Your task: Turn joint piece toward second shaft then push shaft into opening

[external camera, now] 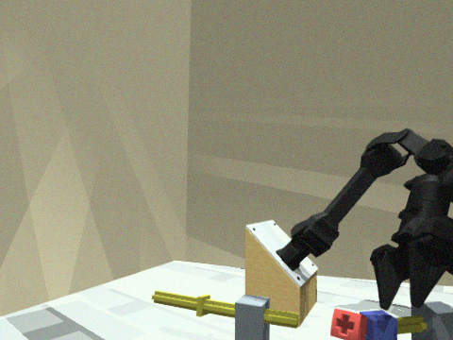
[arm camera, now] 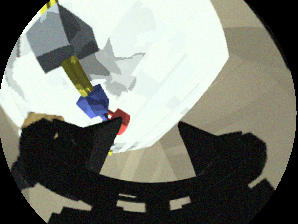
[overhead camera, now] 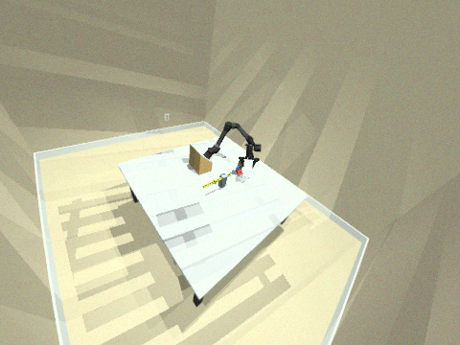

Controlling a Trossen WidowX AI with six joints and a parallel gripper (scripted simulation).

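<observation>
Right now my gripper tip is 7 cm to the left of the red joint piece, 5 cm above it and 4 cm past it.
</observation>
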